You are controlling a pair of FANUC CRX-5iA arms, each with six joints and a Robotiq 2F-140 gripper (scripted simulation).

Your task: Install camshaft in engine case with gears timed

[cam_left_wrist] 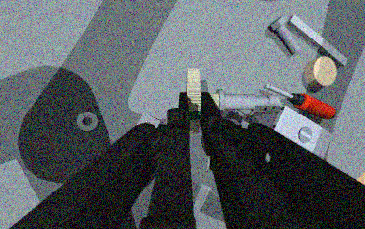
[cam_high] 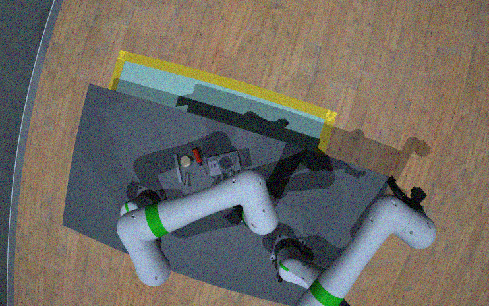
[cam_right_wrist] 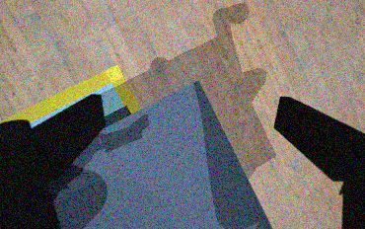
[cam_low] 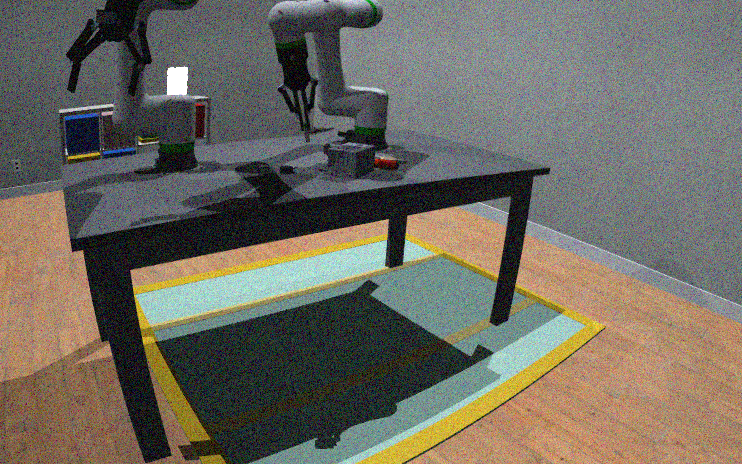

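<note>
The crank gear is 9 cm below my left hand, 6 cm to the left of it and 4 cm ahead of it. Also, from my left hand: red-handled screwdriver: 22 cm to the left, 14 cm below, 10 cm ahead; dark round part: 15 cm below, 9 cm to the right, 5 cm ahead; square plate: 15 cm below, 4 cm to the right, 1 cm behind.
</note>
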